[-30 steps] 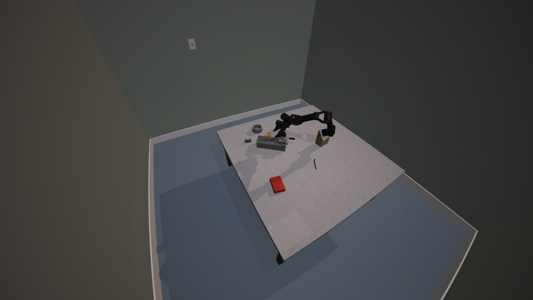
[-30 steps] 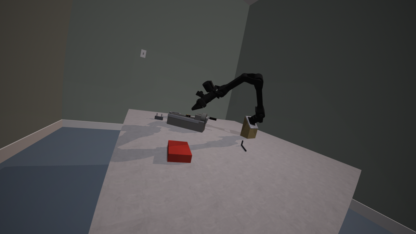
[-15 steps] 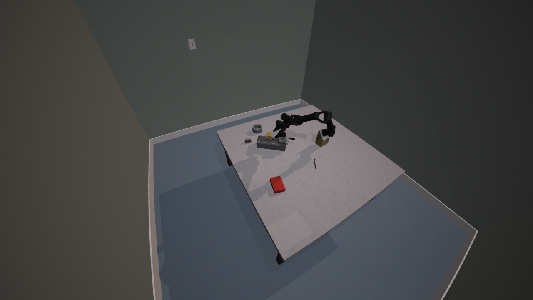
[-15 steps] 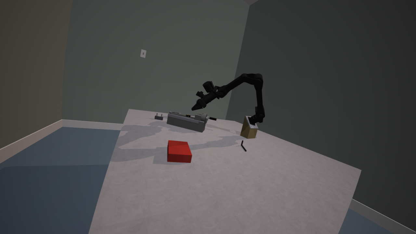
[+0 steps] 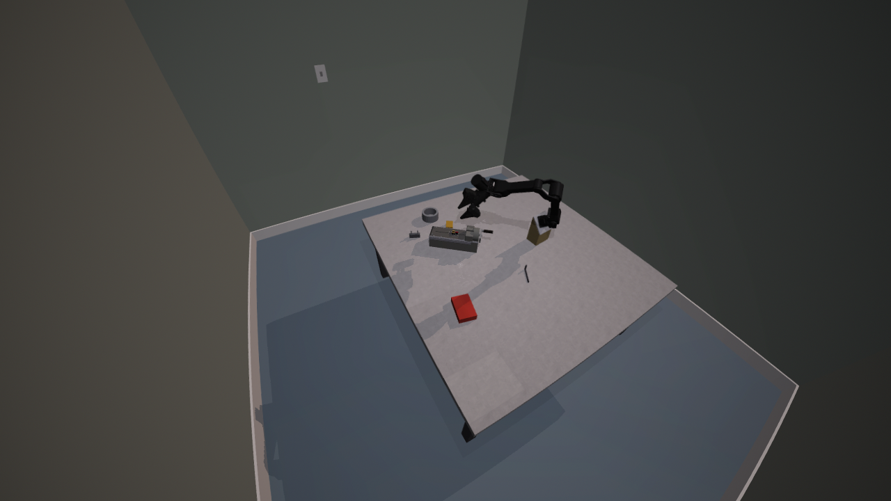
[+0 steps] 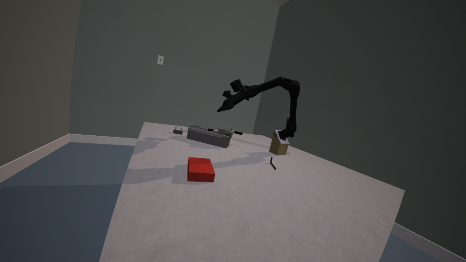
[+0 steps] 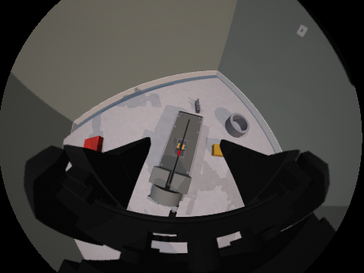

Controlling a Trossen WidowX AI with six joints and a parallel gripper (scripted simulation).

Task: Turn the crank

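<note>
The black crank handle lies 140 mm behind my gripper tip, 110 mm below it and 80 mm to the left of it. Round my gripper tip: dark clip: 190 mm ahead, 180 mm below, 150 mm to the right; yellow block: 190 mm below, 140 mm to the right, 20 mm behind; red pointer: 120 mm below, 10 mm to the left, 10 mm ahead.
</note>
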